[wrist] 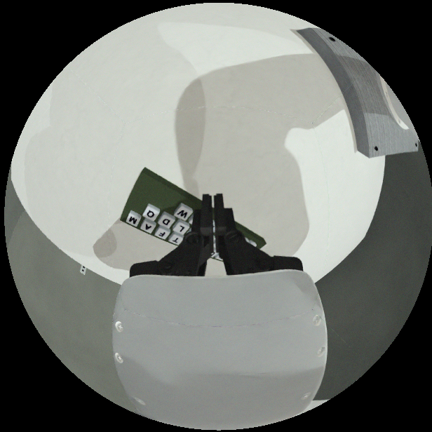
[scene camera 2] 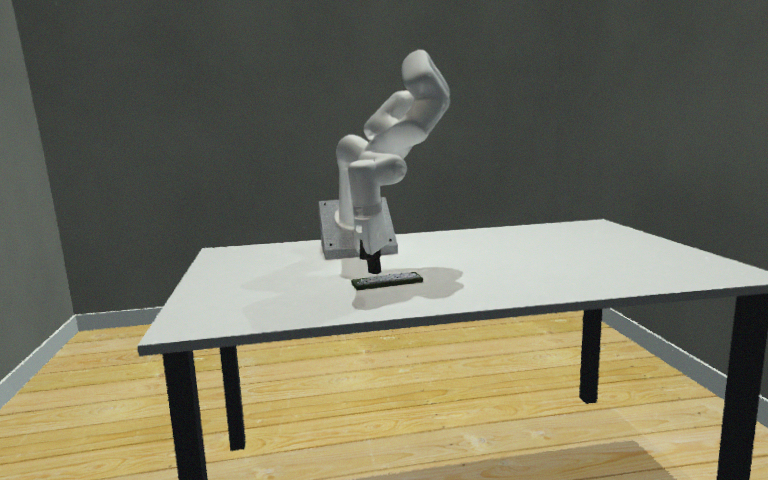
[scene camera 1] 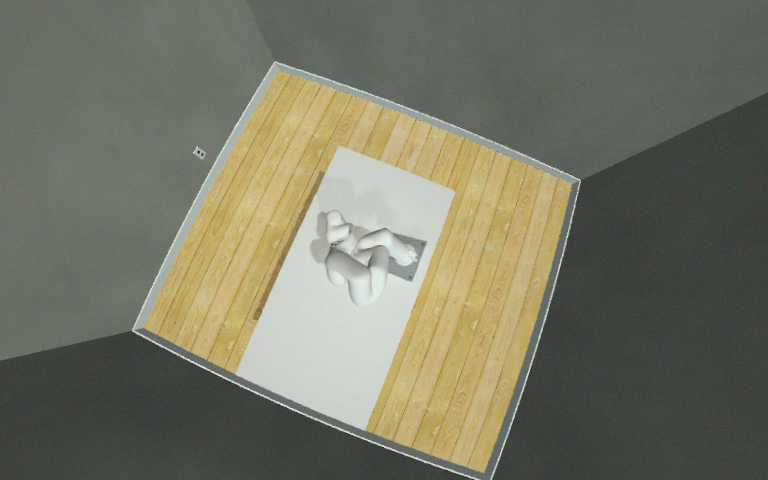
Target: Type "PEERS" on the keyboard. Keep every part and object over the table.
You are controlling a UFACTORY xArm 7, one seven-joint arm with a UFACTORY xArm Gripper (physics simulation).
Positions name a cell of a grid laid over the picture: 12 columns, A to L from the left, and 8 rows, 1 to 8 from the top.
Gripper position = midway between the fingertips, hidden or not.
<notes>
In view: my gripper (scene camera 2: F5) and a keyboard (scene camera 2: G5).
The keyboard shows as well in the wrist view (wrist: E4). My gripper is seen too in the wrist view (wrist: F4).
</notes>
